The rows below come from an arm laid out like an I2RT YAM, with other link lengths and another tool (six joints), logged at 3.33 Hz.
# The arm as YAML. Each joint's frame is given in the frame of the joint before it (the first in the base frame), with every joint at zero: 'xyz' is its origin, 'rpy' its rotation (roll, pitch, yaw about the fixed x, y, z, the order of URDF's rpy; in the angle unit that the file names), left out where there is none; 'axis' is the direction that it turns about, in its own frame. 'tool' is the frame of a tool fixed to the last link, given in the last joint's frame.
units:
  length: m
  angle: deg
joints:
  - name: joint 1
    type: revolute
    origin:
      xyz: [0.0, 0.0, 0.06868]
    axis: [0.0, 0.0, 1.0]
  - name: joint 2
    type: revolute
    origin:
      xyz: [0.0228, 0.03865, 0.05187]
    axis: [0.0, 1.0, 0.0]
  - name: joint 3
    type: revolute
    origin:
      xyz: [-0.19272, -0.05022, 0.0]
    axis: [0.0, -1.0, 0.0]
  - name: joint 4
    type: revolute
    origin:
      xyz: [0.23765, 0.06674, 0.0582]
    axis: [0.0, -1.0, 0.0]
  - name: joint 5
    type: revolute
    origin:
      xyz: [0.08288, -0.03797, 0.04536]
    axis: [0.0, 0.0, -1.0]
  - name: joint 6
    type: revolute
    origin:
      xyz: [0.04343, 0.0, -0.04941]
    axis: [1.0, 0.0, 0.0]
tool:
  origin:
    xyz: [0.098, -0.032, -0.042]
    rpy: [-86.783, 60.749, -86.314]
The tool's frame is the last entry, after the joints.
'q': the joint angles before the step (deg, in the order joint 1, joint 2, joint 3, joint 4, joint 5, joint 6). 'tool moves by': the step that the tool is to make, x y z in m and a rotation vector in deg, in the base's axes. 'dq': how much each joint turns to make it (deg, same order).
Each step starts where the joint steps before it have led.
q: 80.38 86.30 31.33 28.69 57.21 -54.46
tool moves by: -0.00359 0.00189 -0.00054 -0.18 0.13 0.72
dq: 0.74 -0.09 0.00 -0.44 -0.02 0.18
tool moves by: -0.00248 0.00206 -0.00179 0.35 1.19 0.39
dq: 0.48 -0.28 0.75 -2.60 -0.48 2.08
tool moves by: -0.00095 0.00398 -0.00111 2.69 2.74 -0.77
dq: 0.18 -0.02 2.61 -5.13 -0.70 5.71
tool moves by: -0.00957 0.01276 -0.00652 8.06 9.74 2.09
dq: 0.74 -2.87 3.55 -10.61 -7.00 13.65
